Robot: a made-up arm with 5 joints.
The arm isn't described. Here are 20 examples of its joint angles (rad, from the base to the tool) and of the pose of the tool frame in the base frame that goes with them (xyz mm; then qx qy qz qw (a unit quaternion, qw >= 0)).
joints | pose
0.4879 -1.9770 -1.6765 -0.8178 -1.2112 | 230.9 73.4 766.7 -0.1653 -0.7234 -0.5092 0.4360
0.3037 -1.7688 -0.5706 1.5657 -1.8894 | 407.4 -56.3 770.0 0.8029 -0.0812 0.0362 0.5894
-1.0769 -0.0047 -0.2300 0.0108 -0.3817 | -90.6 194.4 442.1 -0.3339 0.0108 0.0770 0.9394
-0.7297 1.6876 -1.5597 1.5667 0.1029 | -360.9 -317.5 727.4 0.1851 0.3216 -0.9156 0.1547
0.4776 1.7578 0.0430 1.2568 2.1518 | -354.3 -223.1 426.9 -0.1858 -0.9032 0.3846 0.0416
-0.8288 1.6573 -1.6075 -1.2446 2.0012 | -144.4 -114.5 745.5 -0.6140 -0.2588 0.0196 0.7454
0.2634 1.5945 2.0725 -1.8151 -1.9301 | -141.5 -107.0 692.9 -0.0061 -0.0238 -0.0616 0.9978
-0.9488 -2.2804 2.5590 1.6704 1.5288 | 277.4 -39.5 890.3 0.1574 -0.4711 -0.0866 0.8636
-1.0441 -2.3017 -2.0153 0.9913 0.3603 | 427.4 -43.2 781.8 0.8404 0.0060 0.5397 0.0493
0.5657 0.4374 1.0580 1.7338 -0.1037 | -250.2 170.2 851.9 0.4156 0.2264 0.8511 0.2271
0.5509 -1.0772 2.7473 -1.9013 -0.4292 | 86.0 81.7 631.5 -0.1128 0.9810 -0.1167 0.1065
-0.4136 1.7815 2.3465 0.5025 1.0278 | -340.2 -265.4 651.1 0.4965 -0.7499 -0.3870 0.2035
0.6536 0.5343 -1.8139 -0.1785 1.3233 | -295.7 84.1 756.0 -0.0465 -0.5113 -0.5333 0.6723
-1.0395 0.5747 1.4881 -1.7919 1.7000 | -247.6 -11.4 626.8 0.6516 -0.4314 0.4021 0.4770
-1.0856 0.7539 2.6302 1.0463 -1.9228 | -382.4 -81.1 463.9 0.4367 0.1612 -0.8832 0.0575
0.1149 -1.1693 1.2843 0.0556 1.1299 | 270.6 195.0 643.7 0.1594 0.6037 -0.0331 0.7804
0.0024 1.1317 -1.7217 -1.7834 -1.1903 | -231.0 -221.3 480.6 0.9247 -0.3204 0.1139 0.1711
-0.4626 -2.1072 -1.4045 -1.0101 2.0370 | 191.6 11.6 699.6 -0.0089 -0.2395 0.9265 0.2901
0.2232 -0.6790 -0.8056 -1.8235 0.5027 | -88.8 194.2 705.6 0.2439 0.0053 -0.9154 0.3202
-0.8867 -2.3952 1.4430 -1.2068 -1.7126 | 135.4 61.8 697.8 -0.5093 0.5183 0.6273 0.2802
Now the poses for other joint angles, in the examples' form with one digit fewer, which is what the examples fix.
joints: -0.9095 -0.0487 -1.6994 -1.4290 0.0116
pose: -247 69 484 0.123 -0.733 -0.063 0.666
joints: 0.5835 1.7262 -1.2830 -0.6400 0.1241
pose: -226 -284 559 0.508 -0.442 0.418 0.610
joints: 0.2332 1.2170 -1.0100 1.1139 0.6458
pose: -453 -71 532 -0.261 -0.681 0.597 0.334
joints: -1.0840 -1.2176 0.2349 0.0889 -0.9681
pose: 190 123 586 0.186 -0.344 -0.263 0.882
